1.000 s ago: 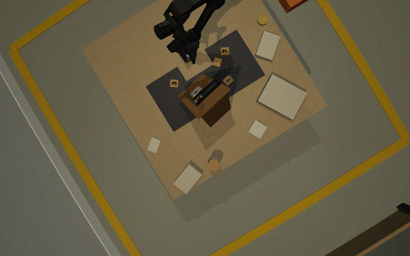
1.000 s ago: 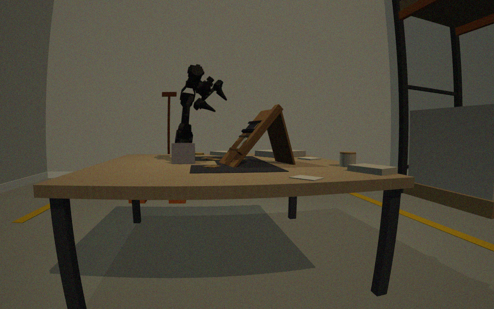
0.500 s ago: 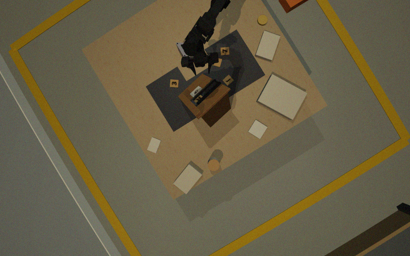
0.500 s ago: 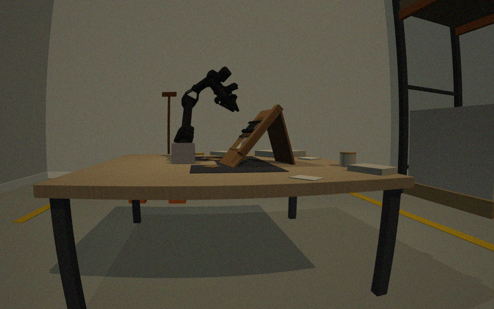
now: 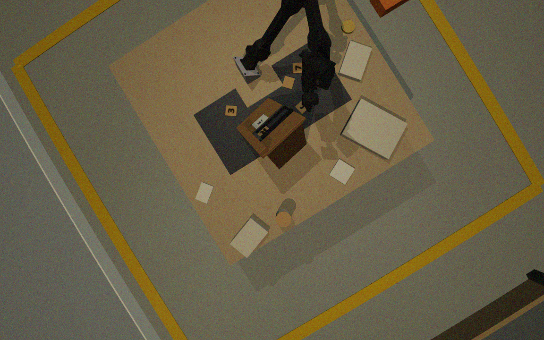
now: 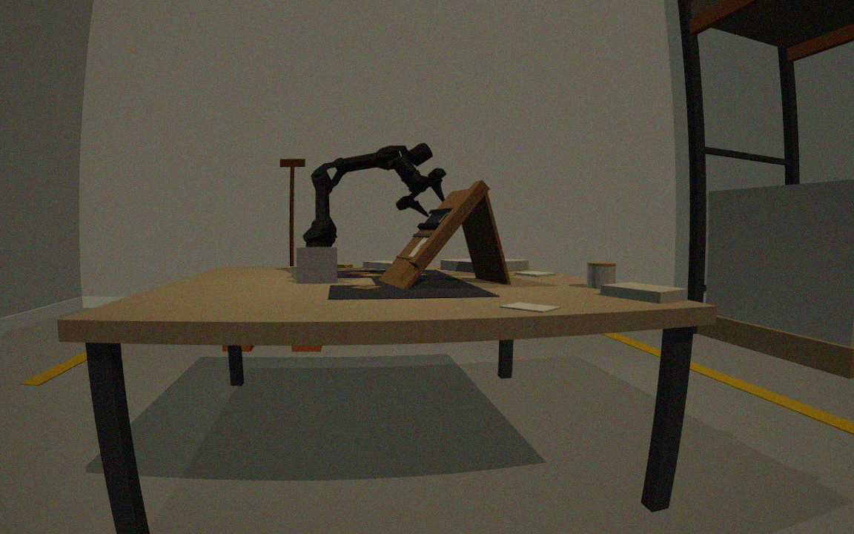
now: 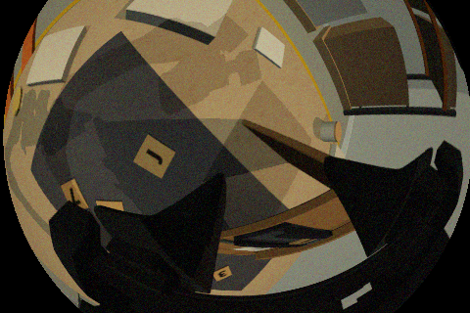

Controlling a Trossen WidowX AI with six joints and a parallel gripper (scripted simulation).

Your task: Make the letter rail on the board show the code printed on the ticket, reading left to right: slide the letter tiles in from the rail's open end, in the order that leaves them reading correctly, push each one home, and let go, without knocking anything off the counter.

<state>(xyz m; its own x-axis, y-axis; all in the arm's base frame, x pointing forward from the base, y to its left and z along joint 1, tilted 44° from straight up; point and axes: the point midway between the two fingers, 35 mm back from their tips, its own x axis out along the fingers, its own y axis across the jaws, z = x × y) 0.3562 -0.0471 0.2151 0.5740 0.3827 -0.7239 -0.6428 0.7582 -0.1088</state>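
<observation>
Now: gripper tip 210 mm above the j tile, 50 mm past it and 30 mm to the right of it. Also, from my gripper tip: white box: 290 mm to the left, 250 mm ahead, 200 mm below; white ticket: 210 mm to the right, 110 mm below, 80 mm behind; dark mat: 210 mm below, 170 mm behind, 110 mm to the right.
</observation>
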